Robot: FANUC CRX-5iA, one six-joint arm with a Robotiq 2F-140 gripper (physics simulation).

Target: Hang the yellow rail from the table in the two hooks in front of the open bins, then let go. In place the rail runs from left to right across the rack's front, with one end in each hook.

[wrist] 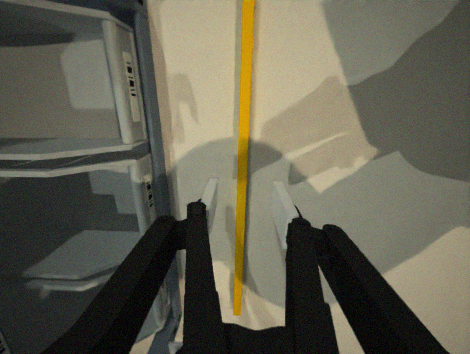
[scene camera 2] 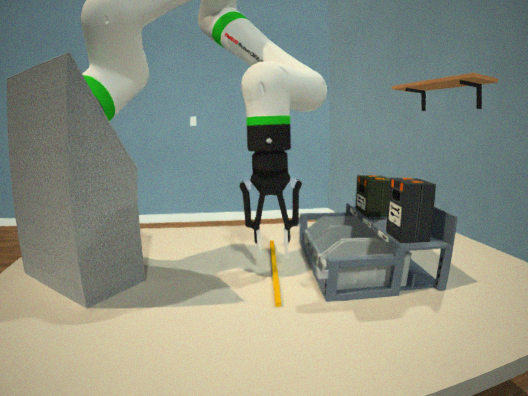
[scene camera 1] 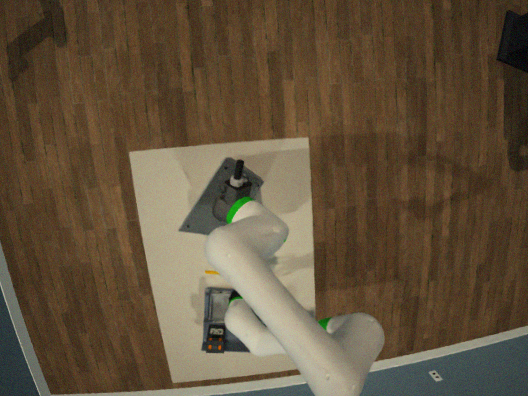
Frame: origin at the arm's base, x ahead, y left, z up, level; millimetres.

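Seen in the pictures: gripper, fingertip midpoint: [wrist: 244, 192] [scene camera 2: 272, 255]; arm's base at its link origin: [scene camera 2: 68, 123] [scene camera 1: 228, 202].
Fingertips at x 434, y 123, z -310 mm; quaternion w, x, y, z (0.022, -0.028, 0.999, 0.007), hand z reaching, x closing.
Pixels of each thing's top centre, then the offset from my fingertips to it.
- yellow rail at its top centre: [wrist: 241, 186] [scene camera 2: 274, 264] [scene camera 1: 240, 275] dz -24, dx +4, dy +4 mm
- black box at its top centre: [scene camera 2: 412, 179] [scene camera 1: 214, 347] dz +190, dx +290, dy -67 mm
- dark green box at its top centre: [scene camera 2: 376, 177] dz +165, dx +267, dy +162 mm
The yellow rail [scene camera 1: 212, 272] [scene camera 2: 276, 285] [wrist: 245, 100] lies flat on the table in front of the rack [scene camera 2: 367, 260] [wrist: 156, 110], roughly parallel to its front. My gripper [scene camera 2: 272, 252] [wrist: 244, 192] points down, partly open, with nothing between its pads. It is above the rail; in the wrist view the rail runs between the two fingers, with one finger on the rack side and one on the far side. In scene camera 1 the arm hides the gripper and part of the rail. The open clear bins [scene camera 1: 218, 306] [scene camera 2: 360, 247] [wrist: 129, 85] sit in the rack. I cannot make out the two hooks clearly.
A black box [scene camera 1: 216, 338] [scene camera 2: 410, 210] and a dark green box [scene camera 2: 372, 195] with orange marks stand on the rack's raised rear. A tall grey angular pedestal [scene camera 2: 45, 175] [scene camera 1: 202, 212] stands across the rail from the rack. A wooden shelf [scene camera 2: 445, 82] is on the wall.
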